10 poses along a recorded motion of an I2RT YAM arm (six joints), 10 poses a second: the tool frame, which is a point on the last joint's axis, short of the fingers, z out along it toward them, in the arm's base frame.
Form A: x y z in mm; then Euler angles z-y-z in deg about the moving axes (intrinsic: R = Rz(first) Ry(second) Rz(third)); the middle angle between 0 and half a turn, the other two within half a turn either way.
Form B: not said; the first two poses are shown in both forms.
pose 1, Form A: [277.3, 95.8, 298.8, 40.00, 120.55, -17.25]
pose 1, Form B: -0.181, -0.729, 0.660, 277.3; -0.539, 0.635, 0.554, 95.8; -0.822, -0.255, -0.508, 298.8; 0, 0, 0, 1
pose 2, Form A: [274.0, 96.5, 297.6, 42.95, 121.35, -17.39]
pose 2, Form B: -0.160, -0.764, 0.625, 274.0; -0.557, 0.593, 0.582, 96.5; -0.815, -0.255, -0.520, 297.6; 0, 0, 0, 1
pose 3, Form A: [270.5, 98.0, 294.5, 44.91, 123.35, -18.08]
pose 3, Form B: -0.151, -0.792, 0.592, 270.5; -0.589, 0.553, 0.590, 98.0; -0.794, -0.259, -0.550, 294.5; 0, 0, 0, 1
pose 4, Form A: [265.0, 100.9, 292.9, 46.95, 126.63, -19.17]
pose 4, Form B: -0.145, -0.824, 0.548, 265.0; -0.636, 0.502, 0.586, 100.9; -0.758, -0.264, -0.597, 292.9; 0, 0, 0, 1
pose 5, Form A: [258.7, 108.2, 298.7, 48.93, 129.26, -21.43]
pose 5, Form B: -0.112, -0.854, 0.509, 258.7; -0.684, 0.437, 0.584, 108.2; -0.721, -0.283, -0.633, 298.7; 0, 0, 0, 1
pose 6, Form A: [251.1, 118.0, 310.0, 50.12, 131.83, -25.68]
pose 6, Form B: -0.053, -0.877, 0.478, 251.1; -0.739, 0.356, 0.572, 118.0; -0.672, -0.323, -0.667, 310.0; 0, 0, 0, 1
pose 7, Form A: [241.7, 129.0, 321.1, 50.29, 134.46, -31.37]
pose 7, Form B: 0.018, -0.890, 0.456, 241.7; -0.793, 0.265, 0.549, 129.0; -0.609, -0.372, -0.700, 321.1; 0, 0, 0, 1
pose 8, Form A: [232.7, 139.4, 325.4, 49.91, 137.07, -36.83]
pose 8, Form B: 0.081, -0.895, 0.439, 232.7; -0.834, 0.180, 0.521, 139.4; -0.545, -0.408, -0.732, 325.4; 0, 0, 0, 1
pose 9, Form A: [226.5, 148.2, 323.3, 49.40, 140.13, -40.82]
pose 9, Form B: 0.118, -0.901, 0.417, 226.5; -0.866, 0.112, 0.487, 148.2; -0.485, -0.419, -0.768, 323.3; 0, 0, 0, 1
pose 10, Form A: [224.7, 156.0, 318.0, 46.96, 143.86, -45.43]
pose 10, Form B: 0.134, -0.906, 0.403, 224.7; -0.900, 0.058, 0.431, 156.0; -0.414, -0.420, -0.808, 318.0; 0, 0, 0, 1
